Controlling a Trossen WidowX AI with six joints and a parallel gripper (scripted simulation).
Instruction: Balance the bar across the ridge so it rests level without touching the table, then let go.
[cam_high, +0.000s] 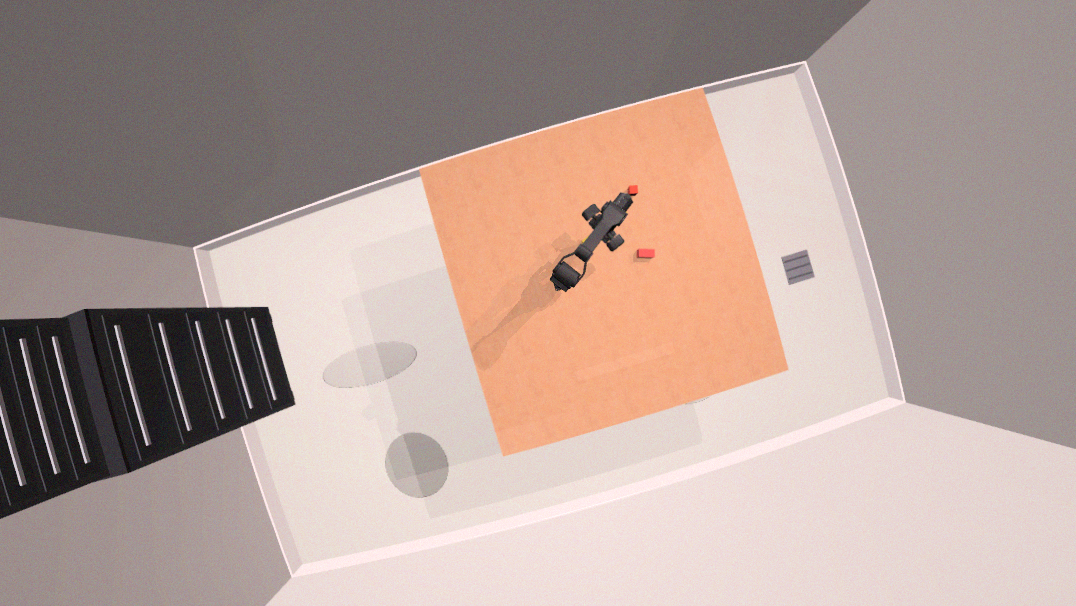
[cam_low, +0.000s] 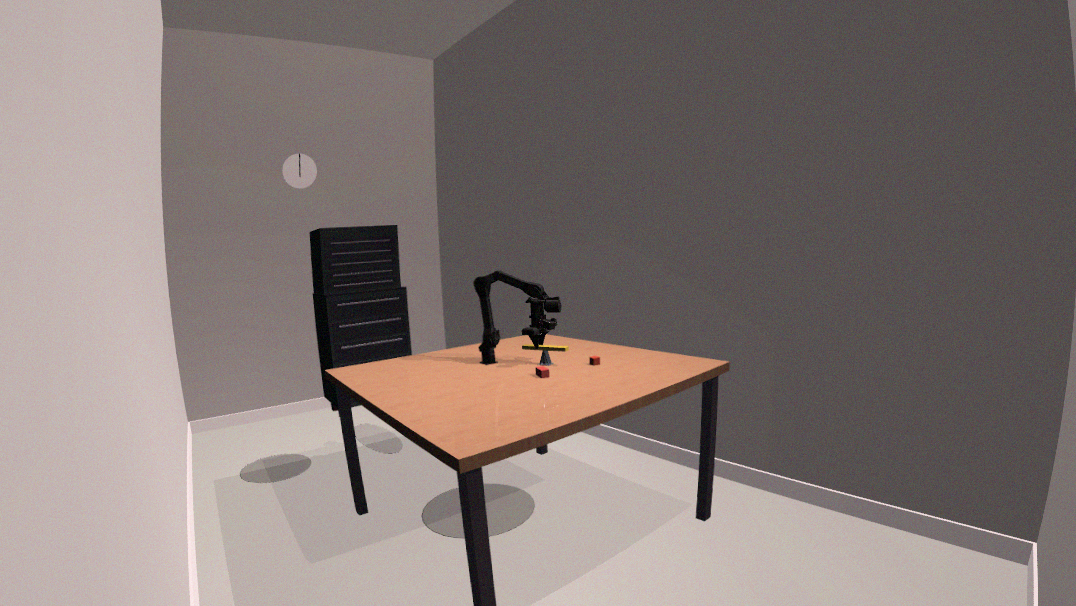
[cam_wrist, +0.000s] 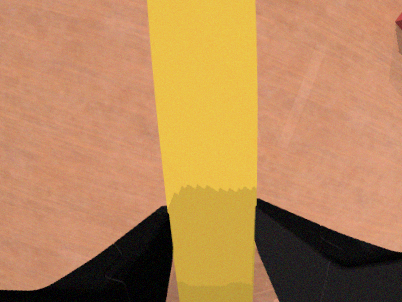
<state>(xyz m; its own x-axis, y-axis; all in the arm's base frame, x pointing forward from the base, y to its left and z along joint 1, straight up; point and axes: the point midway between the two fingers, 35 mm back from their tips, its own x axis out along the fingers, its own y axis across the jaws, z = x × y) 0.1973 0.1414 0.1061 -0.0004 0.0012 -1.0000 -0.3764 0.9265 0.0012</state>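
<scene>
Right now the yellow bar is 30 mm ahead of my gripper tip and 10 mm to the left of it. The rest, counted from my gripper tip: red cube 200 mm ahead, 140 mm to the left, 60 mm below.
</scene>
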